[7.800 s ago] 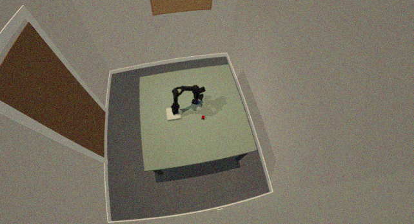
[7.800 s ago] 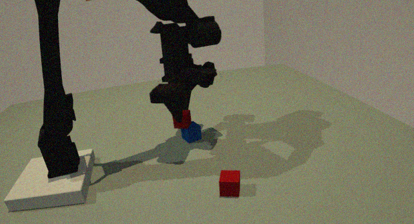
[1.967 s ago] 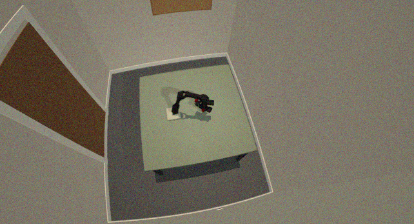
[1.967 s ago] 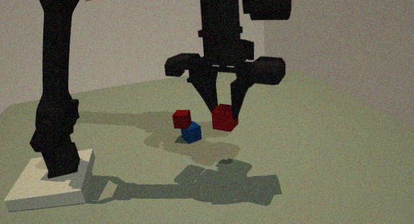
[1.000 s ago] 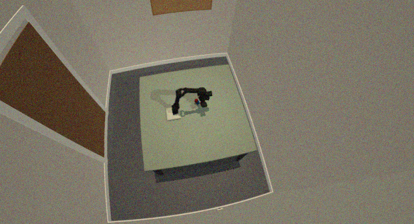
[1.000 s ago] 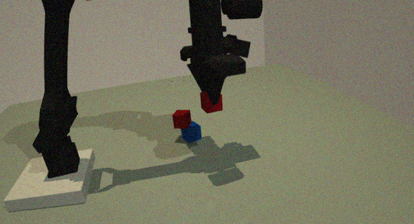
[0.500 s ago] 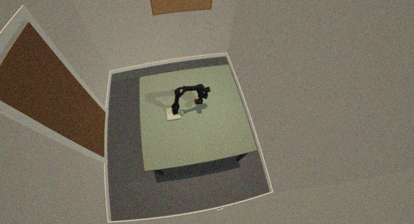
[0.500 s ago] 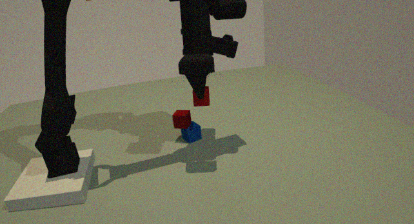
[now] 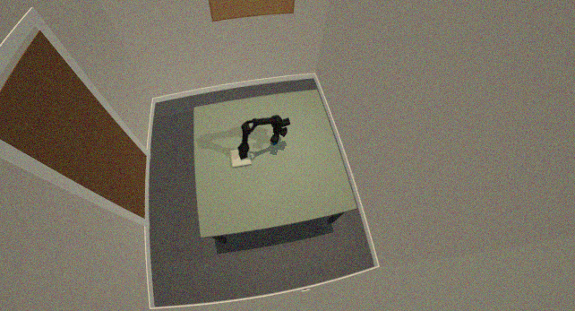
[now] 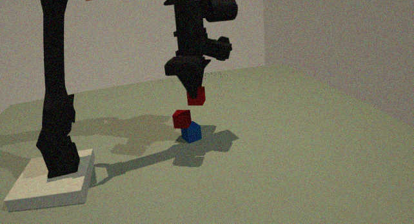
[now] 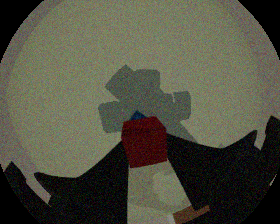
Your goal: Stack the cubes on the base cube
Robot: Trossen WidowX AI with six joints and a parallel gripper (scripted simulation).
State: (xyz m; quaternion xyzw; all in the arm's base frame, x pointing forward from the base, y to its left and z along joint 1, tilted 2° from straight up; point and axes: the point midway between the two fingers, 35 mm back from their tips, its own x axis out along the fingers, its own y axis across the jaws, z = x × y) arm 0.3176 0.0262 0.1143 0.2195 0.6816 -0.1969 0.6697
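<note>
My gripper tip is 9 cm above the blue base cube, 2 cm past it and 1 cm to the right of it.
</note>
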